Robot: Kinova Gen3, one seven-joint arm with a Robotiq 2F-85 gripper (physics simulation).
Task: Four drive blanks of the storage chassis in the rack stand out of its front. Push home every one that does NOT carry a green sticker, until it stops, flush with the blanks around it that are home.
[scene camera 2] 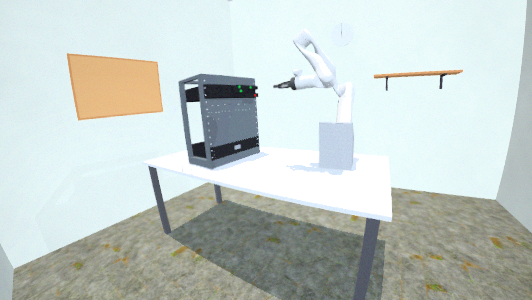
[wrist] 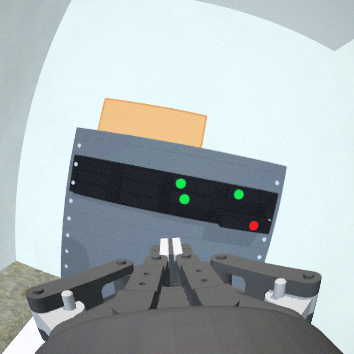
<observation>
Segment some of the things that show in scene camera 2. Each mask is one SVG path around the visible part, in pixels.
A rack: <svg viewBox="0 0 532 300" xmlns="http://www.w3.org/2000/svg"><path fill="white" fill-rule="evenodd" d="M178 81L183 127L190 165L214 170L214 168L260 153L256 97L259 96L256 93L258 86L255 86L255 78L198 74ZM187 102L200 102L204 135L203 142L194 144L191 142ZM185 90L185 84L198 85L198 87Z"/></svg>
</observation>
